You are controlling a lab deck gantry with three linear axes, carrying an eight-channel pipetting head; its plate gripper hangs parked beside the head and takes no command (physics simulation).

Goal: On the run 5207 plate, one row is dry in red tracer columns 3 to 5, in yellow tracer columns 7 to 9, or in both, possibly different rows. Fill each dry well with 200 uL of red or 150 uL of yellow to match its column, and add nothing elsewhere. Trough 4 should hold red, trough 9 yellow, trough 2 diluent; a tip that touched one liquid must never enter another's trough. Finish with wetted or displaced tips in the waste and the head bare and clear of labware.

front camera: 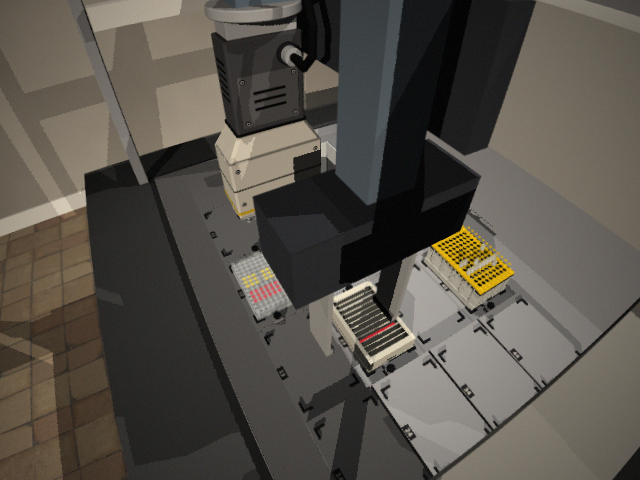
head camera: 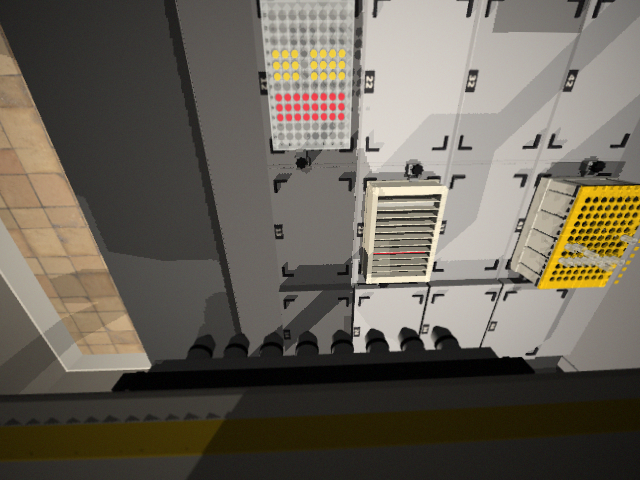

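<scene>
The plate (front camera: pixel 260 288) (head camera: pixel 312 103) has three red columns and three yellow columns. In the head view each red column shows eight coloured wells; each yellow column has a gap at the fourth well from the left. The trough rack (front camera: pixel 356 289) (head camera: pixel 368 232) shows red in one trough; yellow and diluent cannot be made out. The yellow tip rack (front camera: pixel 445 248) (head camera: pixel 558 276) holds several clear tips. The head (front camera: pixel 315 248) shows its dark nozzles (head camera: pixel 307 342) bare in the head view. The gripper (front camera: pixel 361 335) hangs beside the head, fingers wide apart, holding nothing; they overlap the trough rack in the front view.
The head hides much of the back deck in the front view; a white corner of the waste bin (front camera: pixel 329 149) shows behind it. A cream and dark grey unit (front camera: pixel 268 165) hangs behind the head. Dark knobs (head camera: pixel 301 162) (head camera: pixel 416 168) (head camera: pixel 597 165) stand beside the labware.
</scene>
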